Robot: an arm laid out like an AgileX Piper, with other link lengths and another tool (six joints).
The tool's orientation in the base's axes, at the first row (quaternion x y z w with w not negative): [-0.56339, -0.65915, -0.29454, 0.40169]
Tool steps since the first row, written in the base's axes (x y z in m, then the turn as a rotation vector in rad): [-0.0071, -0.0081, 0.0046, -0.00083, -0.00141, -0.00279]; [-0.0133, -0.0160, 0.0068, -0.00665, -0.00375, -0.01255]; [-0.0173, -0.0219, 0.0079, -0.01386, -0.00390, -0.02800]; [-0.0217, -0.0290, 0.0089, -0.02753, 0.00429, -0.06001]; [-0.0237, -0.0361, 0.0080, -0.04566, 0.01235, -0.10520]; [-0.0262, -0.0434, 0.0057, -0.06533, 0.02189, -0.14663]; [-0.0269, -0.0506, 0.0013, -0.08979, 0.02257, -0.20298]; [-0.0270, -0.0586, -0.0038, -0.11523, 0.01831, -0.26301]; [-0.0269, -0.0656, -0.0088, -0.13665, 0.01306, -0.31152]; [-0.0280, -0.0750, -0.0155, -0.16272, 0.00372, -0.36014]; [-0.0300, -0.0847, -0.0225, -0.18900, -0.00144, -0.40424]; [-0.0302, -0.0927, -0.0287, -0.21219, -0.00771, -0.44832]
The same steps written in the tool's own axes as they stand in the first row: [0.0002, -0.0088, -0.0077, -0.00308, -0.00090, 0.00038]; [-0.0017, -0.0165, -0.0143, -0.01243, -0.00642, 0.00448]; [-0.0035, -0.0216, -0.0190, -0.02551, -0.01252, 0.01357]; [-0.0061, -0.0274, -0.0246, -0.04835, -0.02228, 0.03928]; [-0.0104, -0.0306, -0.0297, -0.08243, -0.03558, 0.07241]; [-0.0159, -0.0343, -0.0342, -0.11246, -0.05035, 0.10519]; [-0.0233, -0.0361, -0.0379, -0.15962, -0.07055, 0.13899]; [-0.0318, -0.0374, -0.0420, -0.21241, -0.09242, 0.17067]; [-0.0396, -0.0384, -0.0454, -0.25594, -0.11129, 0.19493]; [-0.0501, -0.0408, -0.0497, -0.30144, -0.13548, 0.21672]; [-0.0610, -0.0442, -0.0540, -0.34093, -0.15937, 0.23980]; [-0.0704, -0.0455, -0.0575, -0.38109, -0.18045, 0.26131]
